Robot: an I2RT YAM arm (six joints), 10 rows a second.
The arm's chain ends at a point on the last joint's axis. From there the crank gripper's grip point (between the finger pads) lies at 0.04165 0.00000 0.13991 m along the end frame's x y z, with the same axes.
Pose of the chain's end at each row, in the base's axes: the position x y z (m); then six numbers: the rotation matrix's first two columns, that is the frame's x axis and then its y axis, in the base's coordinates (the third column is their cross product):
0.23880 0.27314 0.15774 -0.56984 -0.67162 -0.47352 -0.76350 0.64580 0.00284
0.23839 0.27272 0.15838 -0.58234 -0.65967 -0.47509 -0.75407 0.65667 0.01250
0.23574 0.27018 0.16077 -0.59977 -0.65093 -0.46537 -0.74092 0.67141 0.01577
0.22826 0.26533 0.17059 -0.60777 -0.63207 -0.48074 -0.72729 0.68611 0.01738
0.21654 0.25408 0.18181 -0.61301 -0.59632 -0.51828 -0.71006 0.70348 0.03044
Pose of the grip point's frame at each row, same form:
0.25758 0.29598 0.01479 -0.56984 -0.67162 -0.47352 -0.76350 0.64580 0.00284
0.25663 0.29639 0.01549 -0.58234 -0.65967 -0.47509 -0.75407 0.65667 0.01250
0.25304 0.29263 0.01757 -0.59977 -0.65093 -0.46537 -0.74092 0.67141 0.01577
0.24756 0.28940 0.02791 -0.60777 -0.63207 -0.48074 -0.72729 0.68611 0.01738
0.23948 0.28334 0.04065 -0.61301 -0.59632 -0.51828 -0.71006 0.70348 0.03044

